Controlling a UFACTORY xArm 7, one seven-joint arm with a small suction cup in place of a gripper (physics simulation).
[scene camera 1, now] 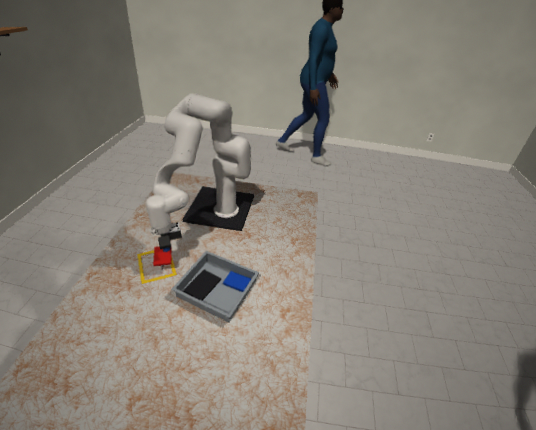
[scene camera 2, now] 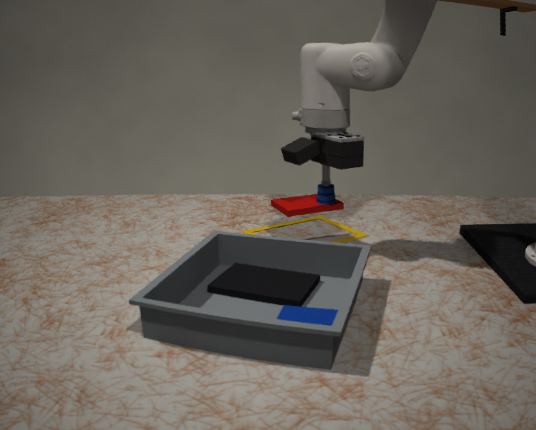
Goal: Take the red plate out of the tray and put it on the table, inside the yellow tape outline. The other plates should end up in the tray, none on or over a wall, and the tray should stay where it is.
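Places are measured from the arm's base along level axes (x ahead, y left, z up), in millimetres.
Pixels of known places: end effector, tool point: [scene camera 1: 166,251] [scene camera 2: 325,208]; arm's base, origin of the base link: [scene camera 1: 226,210].
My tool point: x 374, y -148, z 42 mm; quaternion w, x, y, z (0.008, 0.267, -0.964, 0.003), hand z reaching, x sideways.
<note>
For each thing: its top centre in the pictures, then the offset to it from my tool point.
- red plate, middle of its top: [scene camera 2: 307,200] [scene camera 1: 162,254] dx +29, dy -4, dz +11 mm
- grey tray, middle of its top: [scene camera 2: 263,271] [scene camera 1: 216,280] dx +93, dy +238, dz -9 mm
- black plate, middle of its top: [scene camera 2: 265,280] [scene camera 1: 202,284] dx +93, dy +179, dz -46 mm
- blue plate, middle of its top: [scene camera 2: 303,327] [scene camera 1: 238,280] dx +49, dy +310, dz -45 mm
The red plate [scene camera 1: 161,257] [scene camera 2: 300,205] hangs level from my suction cup [scene camera 1: 166,249] [scene camera 2: 326,201], which holds it near one edge, a little above the table. In the scene camera 1 view the plate overlaps the back right part of the yellow tape outline [scene camera 1: 141,269] [scene camera 2: 350,228]. The grey tray [scene camera 1: 204,307] [scene camera 2: 235,340] stands beside the outline. A black plate [scene camera 1: 202,284] [scene camera 2: 265,283] and a blue plate [scene camera 1: 237,281] [scene camera 2: 307,315] lie inside the tray; the near wall hides part of the blue plate in the scene camera 2 view.
My arm's black base plate [scene camera 1: 200,212] [scene camera 2: 495,255] lies on the table behind the tray. A person [scene camera 1: 321,55] in a teal top is by the back wall. A brown shelf [scene camera 1: 12,31] [scene camera 2: 492,4] is on the wall.
</note>
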